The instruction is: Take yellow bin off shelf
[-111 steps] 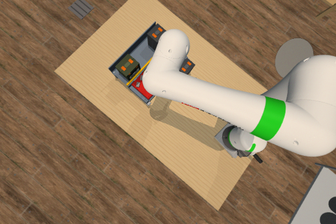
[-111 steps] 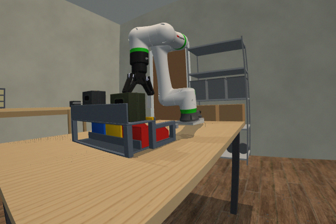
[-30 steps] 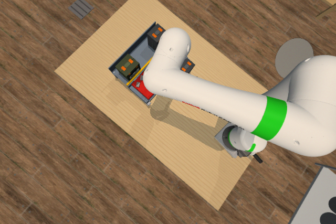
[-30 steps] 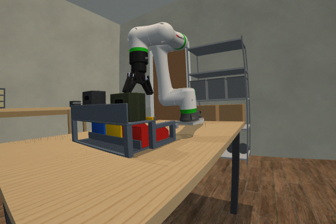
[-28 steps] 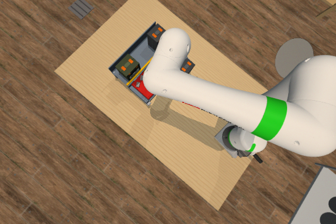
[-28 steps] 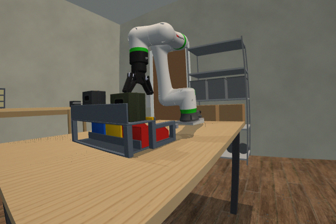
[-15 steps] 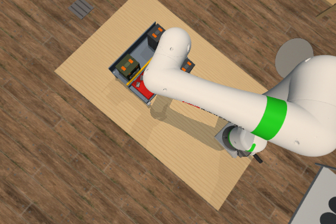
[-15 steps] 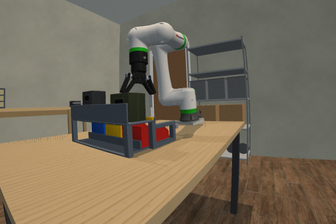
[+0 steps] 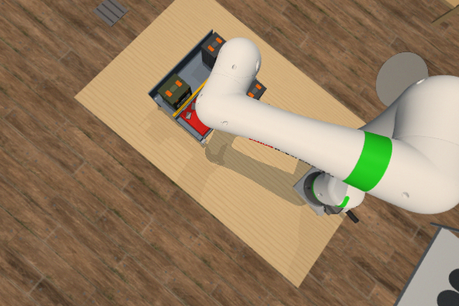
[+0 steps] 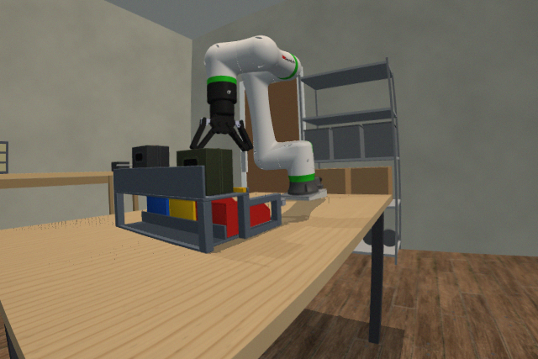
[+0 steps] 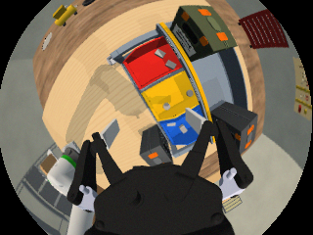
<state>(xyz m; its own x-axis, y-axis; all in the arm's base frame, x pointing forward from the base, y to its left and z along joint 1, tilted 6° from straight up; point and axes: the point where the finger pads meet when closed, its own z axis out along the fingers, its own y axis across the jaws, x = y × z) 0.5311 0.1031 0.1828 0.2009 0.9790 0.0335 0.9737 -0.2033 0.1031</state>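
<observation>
The yellow open bin is 11 cm below my hand, 8 cm ahead of it and 1 cm to the left of it. Also, from my hand: red bin (12 cm to the left, 11 cm below, 6 cm ahead); then blue bin (11 cm below, 10 cm to the right, 10 cm ahead); then black box (19 cm ahead, 9 cm to the right, 1 cm above).
</observation>
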